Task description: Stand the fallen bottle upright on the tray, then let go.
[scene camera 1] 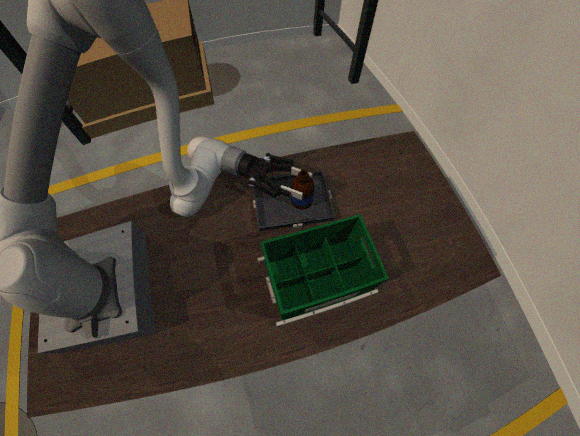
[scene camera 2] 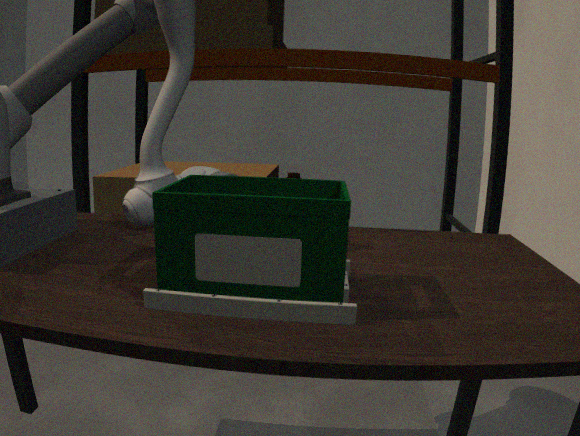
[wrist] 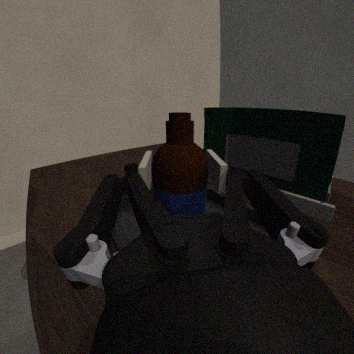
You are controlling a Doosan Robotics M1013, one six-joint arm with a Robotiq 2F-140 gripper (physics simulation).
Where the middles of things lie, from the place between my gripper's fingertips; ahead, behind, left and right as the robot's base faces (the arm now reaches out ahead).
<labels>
Now: hand 1 cm past the brown bottle [wrist: 179, 167], 1 cm to the right of it and 1 cm above it. From my hand the other things lie so: pale strip [scene camera 2: 185, 302]: 8 cm behind, 36 cm to the right, 8 cm below.
</labels>
